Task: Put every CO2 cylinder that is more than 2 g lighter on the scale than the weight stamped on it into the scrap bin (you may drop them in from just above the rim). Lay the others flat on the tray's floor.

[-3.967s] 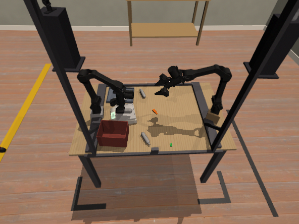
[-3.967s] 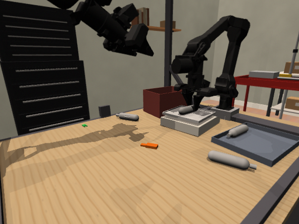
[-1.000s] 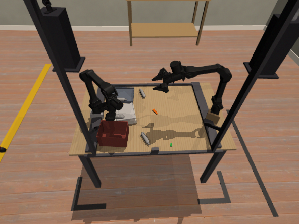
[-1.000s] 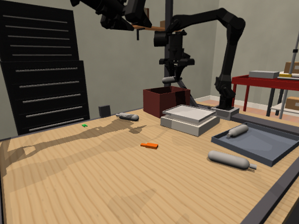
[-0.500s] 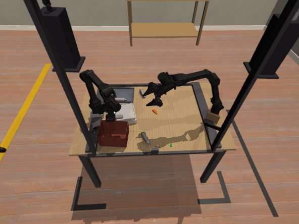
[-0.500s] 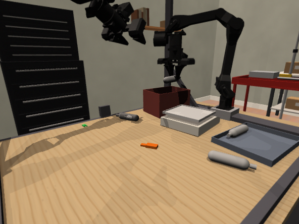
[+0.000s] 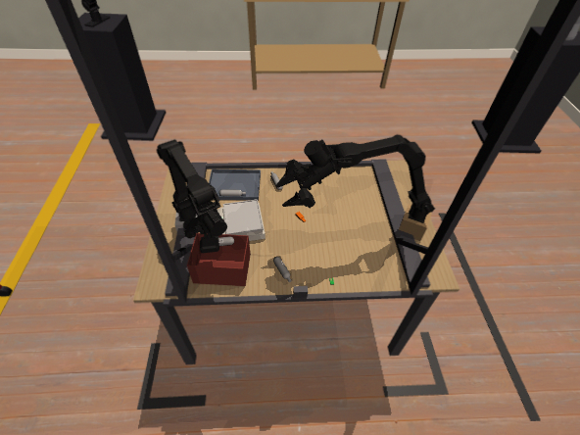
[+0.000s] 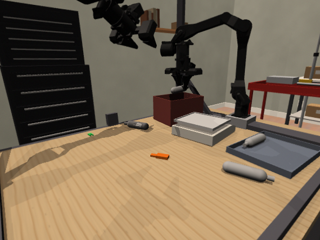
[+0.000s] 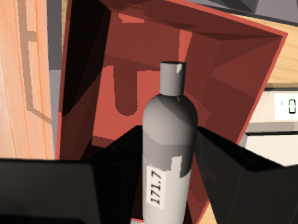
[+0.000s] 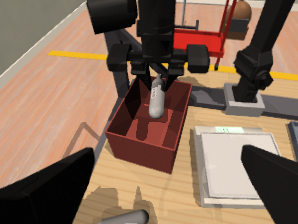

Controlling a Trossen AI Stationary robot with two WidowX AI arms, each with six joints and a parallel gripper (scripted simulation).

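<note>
My left gripper is now 15 cm above the red scrap bin, 2 cm to the left of it and 1 cm past it. Round my left hand: grey tray 46 cm ahead, 18 cm below, 1 cm to the right; small orange piece 33 cm to the right, 27 cm ahead, 18 cm below; small green piece 45 cm to the right, 18 cm below, 5 cm behind.
</note>
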